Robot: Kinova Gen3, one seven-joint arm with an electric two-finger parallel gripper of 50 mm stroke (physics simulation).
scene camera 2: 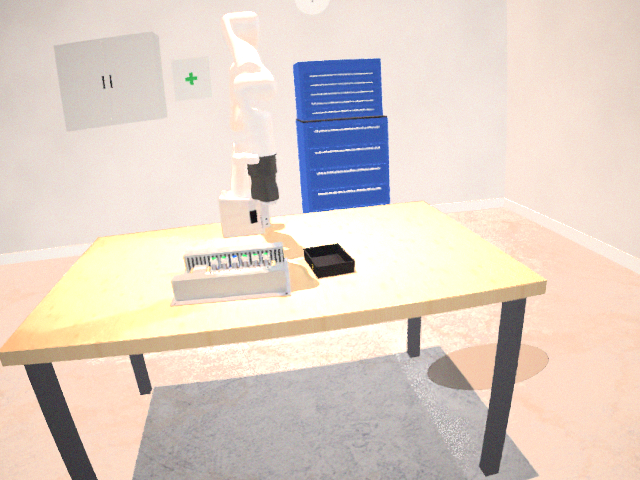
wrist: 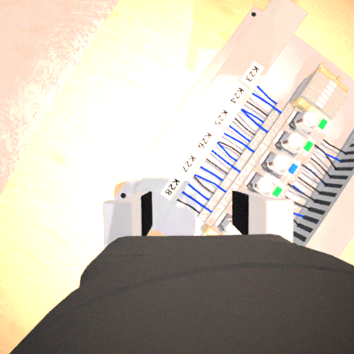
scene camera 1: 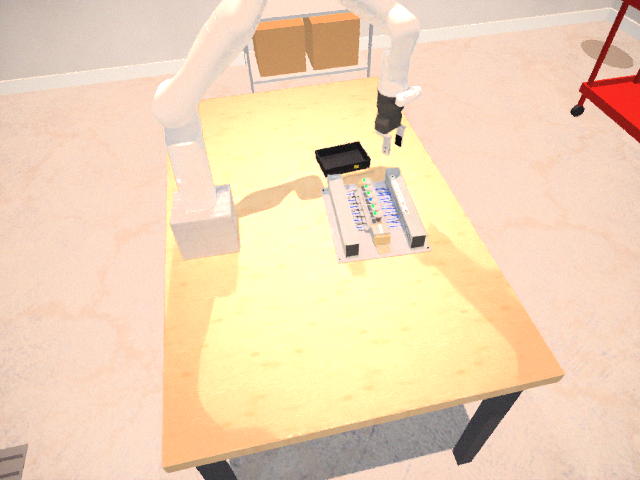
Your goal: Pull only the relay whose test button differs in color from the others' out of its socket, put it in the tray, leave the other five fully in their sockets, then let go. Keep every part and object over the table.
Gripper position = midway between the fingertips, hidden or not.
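Gripper [scene camera 1: 391, 149], [scene camera 2: 260, 225], [wrist: 191, 207]. Relay panel [wrist: 229, 46].
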